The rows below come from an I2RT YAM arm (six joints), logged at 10 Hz.
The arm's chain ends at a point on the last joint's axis. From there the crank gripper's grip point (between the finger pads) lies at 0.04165 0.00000 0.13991 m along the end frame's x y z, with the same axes.
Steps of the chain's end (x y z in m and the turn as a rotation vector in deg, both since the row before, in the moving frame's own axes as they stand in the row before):
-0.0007 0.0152 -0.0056 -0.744 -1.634 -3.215
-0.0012 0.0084 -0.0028 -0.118 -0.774 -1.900
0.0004 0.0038 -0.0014 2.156 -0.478 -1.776
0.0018 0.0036 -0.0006 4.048 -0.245 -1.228
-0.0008 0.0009 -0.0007 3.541 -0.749 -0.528
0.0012 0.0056 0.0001 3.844 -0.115 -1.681
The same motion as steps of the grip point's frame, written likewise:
-0.0047 0.0148 -0.0045 -0.744 -1.634 -3.215
-0.0031 0.0073 -0.0022 -0.118 -0.774 -1.900
-0.0009 -0.0027 -0.0012 2.156 -0.478 -1.776
0.0011 -0.0072 -0.0008 4.048 -0.245 -1.228
-0.0027 -0.0081 -0.0004 3.541 -0.749 -0.528
0.0008 -0.0050 -0.0002 3.844 -0.115 -1.681

